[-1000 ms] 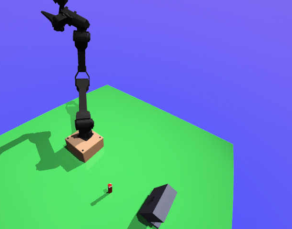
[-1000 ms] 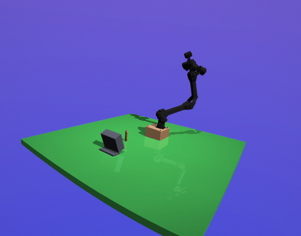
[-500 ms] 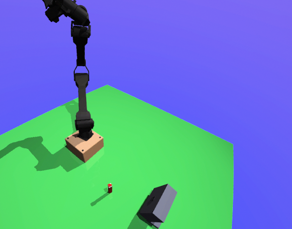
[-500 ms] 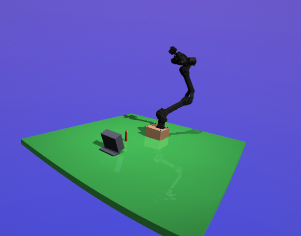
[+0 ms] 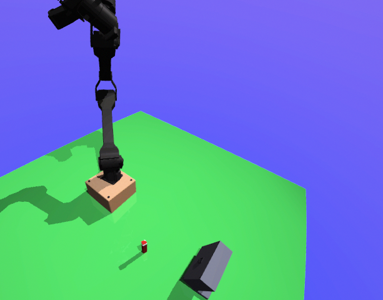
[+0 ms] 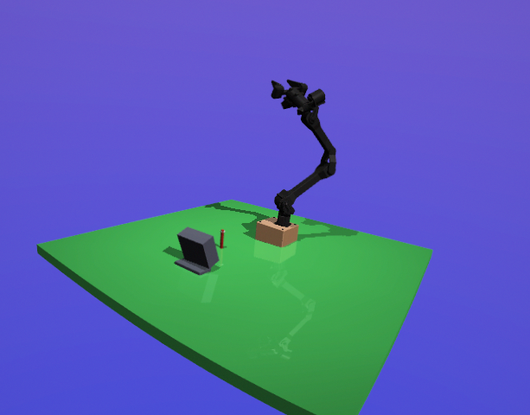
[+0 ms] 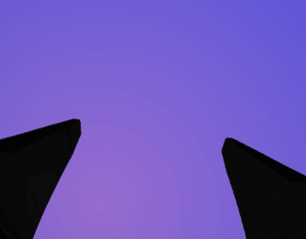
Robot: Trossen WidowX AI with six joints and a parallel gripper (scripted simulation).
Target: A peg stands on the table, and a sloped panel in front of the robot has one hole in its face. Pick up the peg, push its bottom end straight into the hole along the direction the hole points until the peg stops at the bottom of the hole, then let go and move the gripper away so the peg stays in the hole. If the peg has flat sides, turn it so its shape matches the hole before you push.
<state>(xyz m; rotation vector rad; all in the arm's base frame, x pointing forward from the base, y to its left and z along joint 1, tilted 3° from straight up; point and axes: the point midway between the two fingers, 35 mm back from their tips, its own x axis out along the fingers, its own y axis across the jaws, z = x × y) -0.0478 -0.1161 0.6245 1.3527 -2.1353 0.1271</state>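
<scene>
Right now my gripper tip is 67 cm above the red peg, 32 cm short of it and 7 cm to the left of it. From my gripper tip the other things lie so: grey sloped panel (66 cm below, 52 cm ahead, 5 cm to the right); then thin grey foot (72 cm below, 55 cm ahead, 6 cm to the right).
</scene>
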